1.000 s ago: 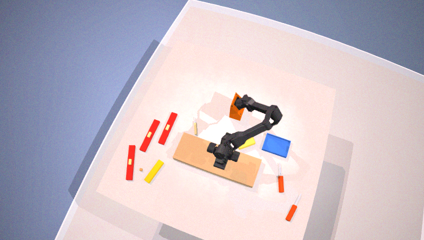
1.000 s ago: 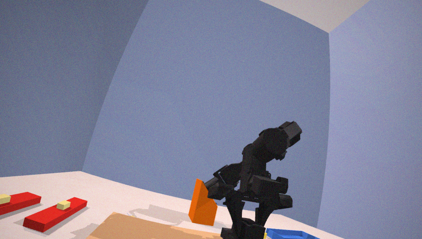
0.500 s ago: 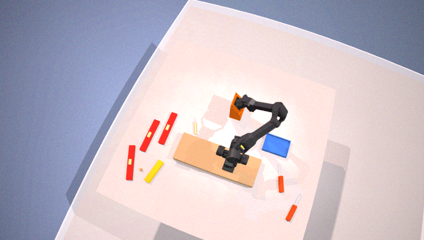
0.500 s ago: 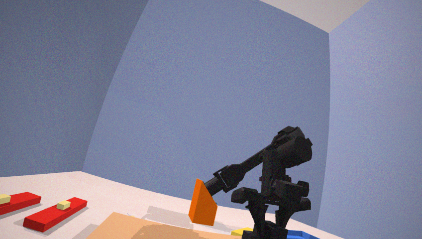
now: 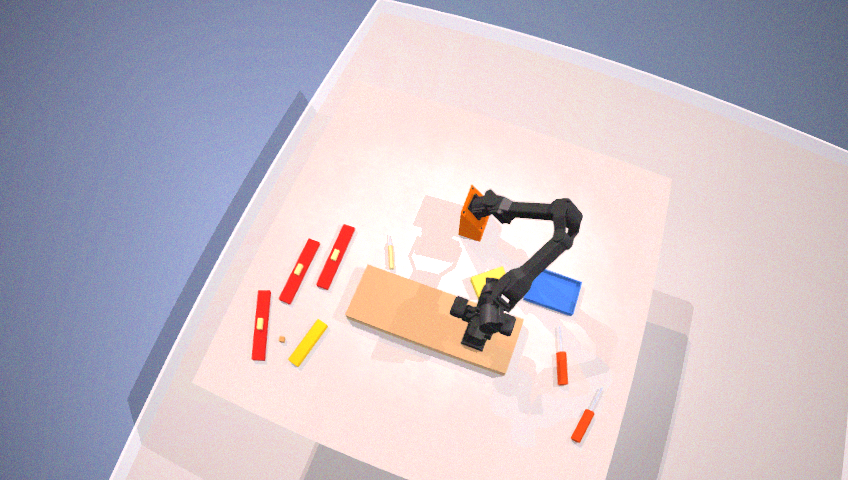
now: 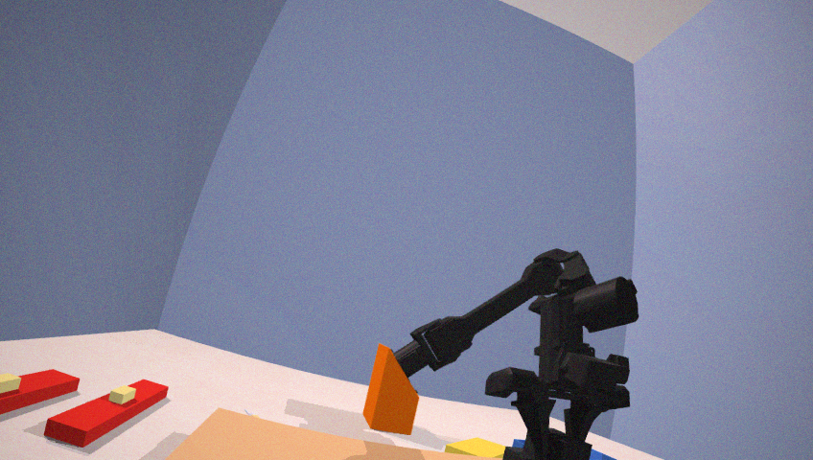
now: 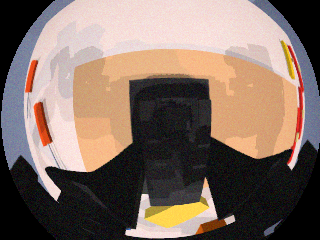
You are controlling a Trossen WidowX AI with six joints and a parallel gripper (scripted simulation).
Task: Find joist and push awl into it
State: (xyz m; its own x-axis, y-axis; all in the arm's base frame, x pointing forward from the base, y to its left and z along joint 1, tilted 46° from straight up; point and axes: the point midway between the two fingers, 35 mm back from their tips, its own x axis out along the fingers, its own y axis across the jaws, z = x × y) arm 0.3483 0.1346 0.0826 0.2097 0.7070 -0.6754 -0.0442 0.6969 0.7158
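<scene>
The blue tray is 23 cm behind my gripper tip, 17 cm to the left of it and 5 cm below it. Round my gripper tip: yellow block: 18 cm behind, 5 cm below, 2 cm to the right; then awl: 37 cm to the right, 16 cm behind, 6 cm below; then stud finder: 2 cm above, 1 cm ahead.
</scene>
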